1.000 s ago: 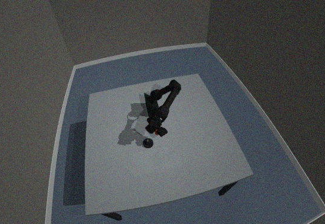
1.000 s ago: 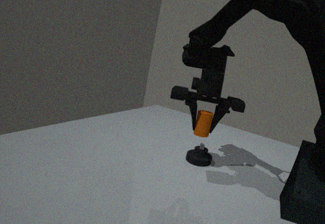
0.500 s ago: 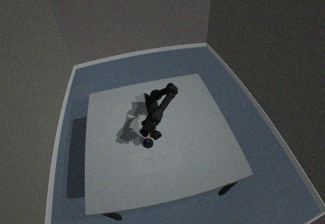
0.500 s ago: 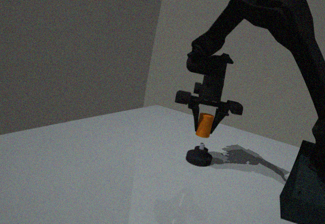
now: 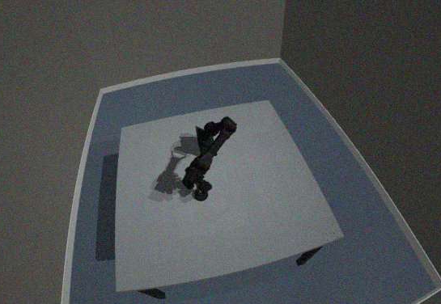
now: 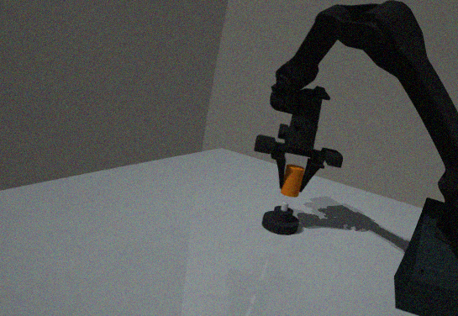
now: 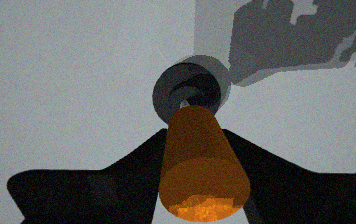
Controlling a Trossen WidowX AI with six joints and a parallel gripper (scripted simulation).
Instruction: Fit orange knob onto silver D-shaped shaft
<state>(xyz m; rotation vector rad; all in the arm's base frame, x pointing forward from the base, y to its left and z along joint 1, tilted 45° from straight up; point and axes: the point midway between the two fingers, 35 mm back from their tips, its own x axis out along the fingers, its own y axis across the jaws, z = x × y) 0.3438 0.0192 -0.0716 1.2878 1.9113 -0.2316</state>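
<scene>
Now: gripper tip 60 mm above the round dark pedestal. Round my gripper tip: orange knob (30 mm above).
</scene>
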